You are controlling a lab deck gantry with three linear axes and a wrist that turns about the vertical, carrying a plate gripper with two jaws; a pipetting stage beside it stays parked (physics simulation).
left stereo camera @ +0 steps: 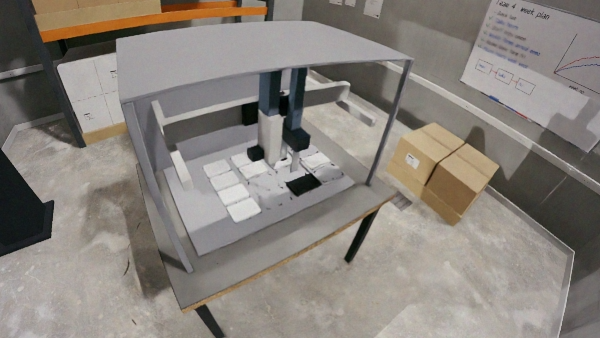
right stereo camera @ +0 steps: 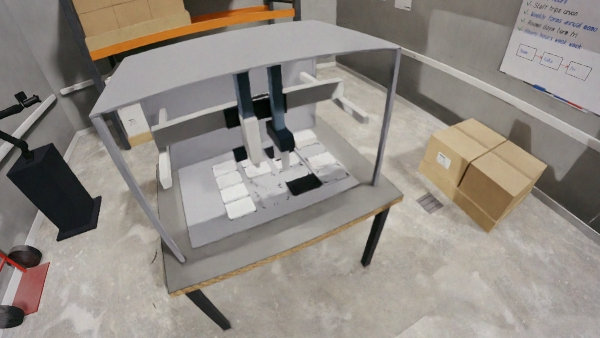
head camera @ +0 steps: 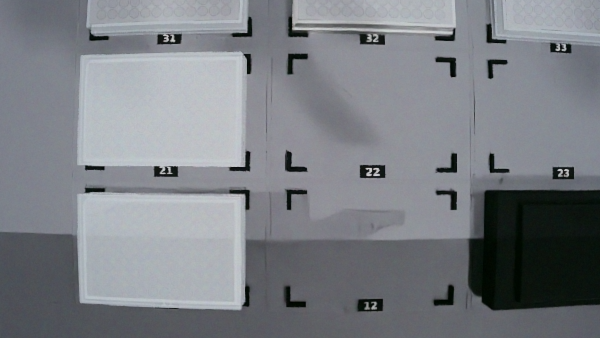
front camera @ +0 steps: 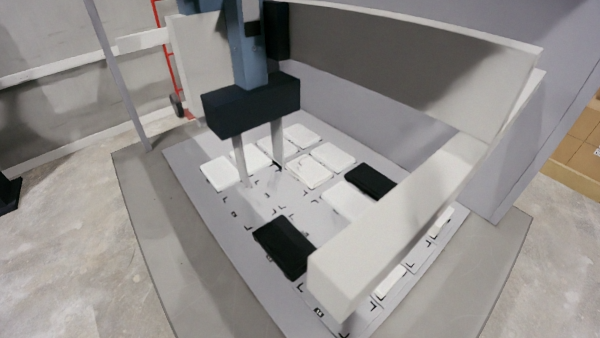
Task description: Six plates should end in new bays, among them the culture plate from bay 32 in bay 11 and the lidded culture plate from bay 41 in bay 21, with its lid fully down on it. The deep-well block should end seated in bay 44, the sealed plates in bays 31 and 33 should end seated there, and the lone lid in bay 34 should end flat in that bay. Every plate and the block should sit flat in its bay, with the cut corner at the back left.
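Places are measured from the robot's base along level axes (x ahead, y left, z up), in centimetres.
Pixels of known places: gripper, fingertip midpoint: [left stereo camera: 288, 165] [right stereo camera: 282, 165] [front camera: 262, 173]; robot's base at its link origin: [left stereo camera: 235, 223] [right stereo camera: 230, 220] [head camera: 92, 295] [front camera: 201, 169].
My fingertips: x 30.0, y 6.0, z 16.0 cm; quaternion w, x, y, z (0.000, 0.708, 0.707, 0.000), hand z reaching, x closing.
Observation:
For each thing: its top centre in the pictures, then the offset to it from my fingertips. "spot": a spot on its surface instead.
- bay 11 at a spot on its surface: [head camera: 162, 250] [front camera: 221, 171] spot: dx -23.1, dy -1.6, dz -14.3 cm
- bay 21 at a spot on its surface: [head camera: 162, 110] [front camera: 250, 157] spot: dx -23.3, dy +8.9, dz -14.5 cm
- bay 31 plate at its top centre: [front camera: 276, 144] [left stereo camera: 224, 179] [right stereo camera: 228, 178] dx -23.6, dy +19.7, dz -14.5 cm
- bay 33 plate at its top centre: [front camera: 348, 199] [left stereo camera: 280, 159] [right stereo camera: 285, 159] dx +9.2, dy +19.7, dz -14.5 cm
- tall white block at its top centre: [front camera: 426, 203] [right stereo camera: 303, 135] dx +25.6, dy +30.4, dz -10.3 cm
- flat white piece at its top centre: [front camera: 371, 262] [right stereo camera: 321, 159] [left stereo camera: 316, 159] dx +25.6, dy +9.0, dz -13.1 cm
- bay 41 at a spot on its surface: [front camera: 301, 136] spot: dx -21.9, dy +29.4, dz -14.5 cm
- bay 42 at a spot on its surface: [front camera: 332, 156] spot: dx -6.6, dy +29.7, dz -14.5 cm
- bay 43 at its top centre: [front camera: 375, 177] [right stereo camera: 278, 146] dx +9.6, dy +30.5, dz -12.9 cm
- bay 13 at its top centre: [front camera: 286, 240] [right stereo camera: 304, 181] [left stereo camera: 304, 181] dx +9.6, dy -1.6, dz -12.9 cm
My gripper [front camera: 264, 177] is open and empty, its two jaws low over the deck near bays 12 and 22. White plates lie in bay 11 [front camera: 220, 173] [head camera: 162, 250] and bay 21 [front camera: 251, 158] [head camera: 162, 110]. The bay 31 plate [front camera: 284, 148] [head camera: 167, 9] and the bay 33 plate [front camera: 347, 200] [head camera: 550, 15] show round well patterns in the head view. A tall white block [front camera: 442, 222] stands at the back right, probably in bay 44. A flat white piece [front camera: 391, 282] lies in the right column; I cannot tell if it is the lid. Cut corners are unclear.
Another plate [front camera: 308, 170] [head camera: 372, 12] is in bay 32. More white plates lie in bay 41 [front camera: 301, 136] and bay 42 [front camera: 332, 156]. Black items stand in bay 43 [front camera: 370, 181] and bay 13 [front camera: 285, 247] [head camera: 555, 250]. The white pipetting stage [left stereo camera: 270, 137] [right stereo camera: 253, 140] hangs beside the gripper.

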